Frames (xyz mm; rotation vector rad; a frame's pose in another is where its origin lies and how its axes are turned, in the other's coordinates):
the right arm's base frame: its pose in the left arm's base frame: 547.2 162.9 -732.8 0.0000 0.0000 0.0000
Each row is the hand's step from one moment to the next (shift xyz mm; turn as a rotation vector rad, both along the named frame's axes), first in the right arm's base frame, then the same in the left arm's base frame.
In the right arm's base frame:
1: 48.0 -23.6 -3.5 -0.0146 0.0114 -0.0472
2: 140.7 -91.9 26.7 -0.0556 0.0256 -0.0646
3: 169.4 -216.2 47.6 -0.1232 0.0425 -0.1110
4: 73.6 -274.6 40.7 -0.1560 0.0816 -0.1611
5: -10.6 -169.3 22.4 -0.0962 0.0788 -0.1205
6: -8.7 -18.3 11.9 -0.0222 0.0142 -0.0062
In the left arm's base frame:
1: 48.0 -23.6 -3.5 -0.0146 0.0114 -0.0472
2: 140.7 -91.9 26.7 -0.0556 0.0256 -0.0646
3: 169.4 -216.2 47.6 -0.1232 0.0425 -0.1110
4: 73.6 -274.6 40.7 -0.1560 0.0816 -0.1611
5: -10.6 -169.3 22.4 -0.0962 0.0788 -0.1205
6: -8.7 -18.3 11.9 -0.0222 0.0142 -0.0062

